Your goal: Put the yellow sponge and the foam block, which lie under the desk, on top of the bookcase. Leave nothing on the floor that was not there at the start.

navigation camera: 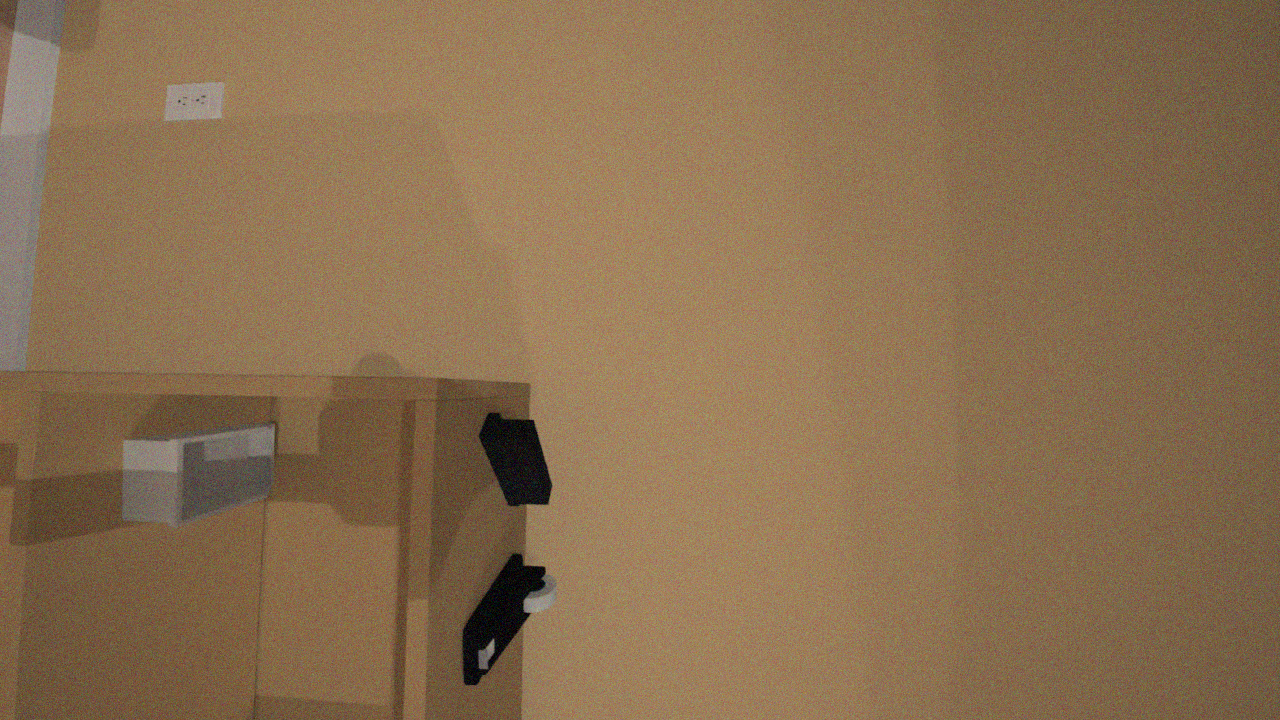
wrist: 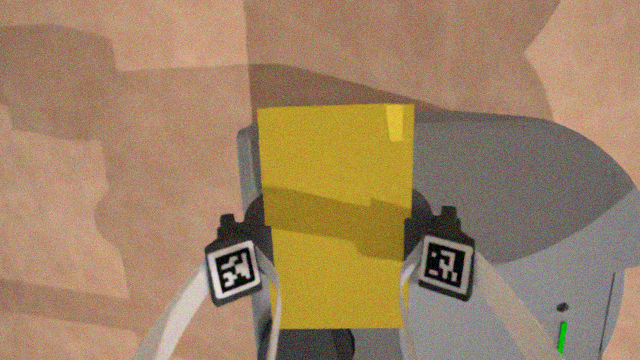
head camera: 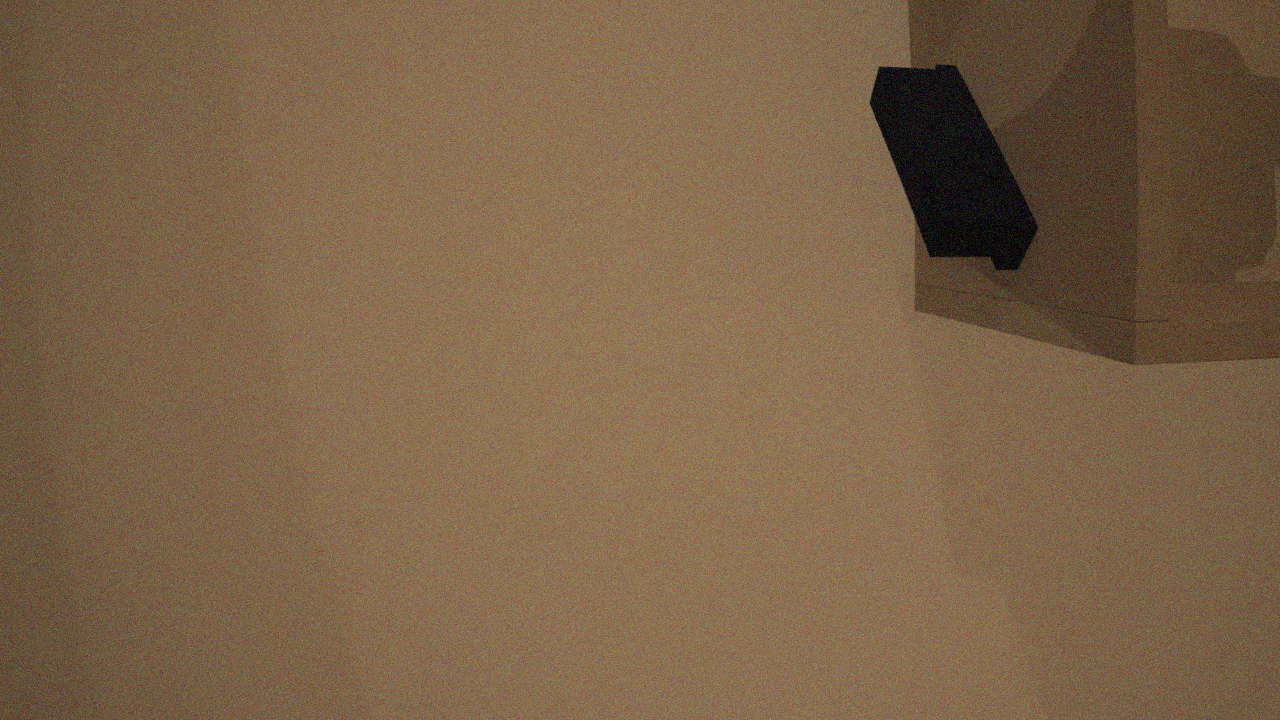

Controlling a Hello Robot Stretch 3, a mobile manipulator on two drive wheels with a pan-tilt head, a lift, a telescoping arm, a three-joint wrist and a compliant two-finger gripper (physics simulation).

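Frame: origin at the robot's base, x ahead, y left, z up, level; metres.
Seen in the pictures: gripper, between the fingertips: [wrist: 336, 217].
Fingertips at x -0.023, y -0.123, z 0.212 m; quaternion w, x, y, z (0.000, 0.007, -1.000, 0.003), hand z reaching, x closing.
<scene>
A point is followed by its place in that frame.
The yellow sponge [wrist: 335, 165] @(z 0.248, x -0.022, y -0.158 m) shows large in the wrist view, between my gripper's two fingertips [wrist: 337, 237] @(z 0.212, x -0.023, y -0.123 m). The gripper is shut on it and holds it above the robot's grey base. The bookcase [head camera: 1092, 223] @(z 1.060, x 0.103, y -0.430 m) [navigation camera: 456, 532] @(z 1.060, x 0.018, y -0.460 m) appears turned on its side, at the upper right of the head view and the lower left of the navigation view. A black block-shaped item [head camera: 953, 165] @(z 1.094, x 0.092, y -0.529 m) [navigation camera: 517, 461] @(z 1.093, x 0.093, y -0.527 m) is on its top panel. The gripper does not show in the head or navigation view. I cannot make out the foam block or the desk.
A black tape dispenser [navigation camera: 496, 617] @(z 1.081, x -0.080, y -0.546 m) with a whitish roll is also on the bookcase top. A pale grey container [navigation camera: 152, 479] @(z 0.683, x 0.057, y -0.477 m) is in a bookcase compartment. The wall [head camera: 581, 358] @(z 1.306, x 0.257, y -0.672 m) [navigation camera: 760, 313] @(z 1.428, x 0.343, y -0.650 m) is beside the bookcase, with an outlet [navigation camera: 194, 101] @(z 0.403, x 0.720, y -0.549 m). The robot base [wrist: 500, 200] @(z 0.160, x -0.134, y -0.114 m) is below the gripper.
</scene>
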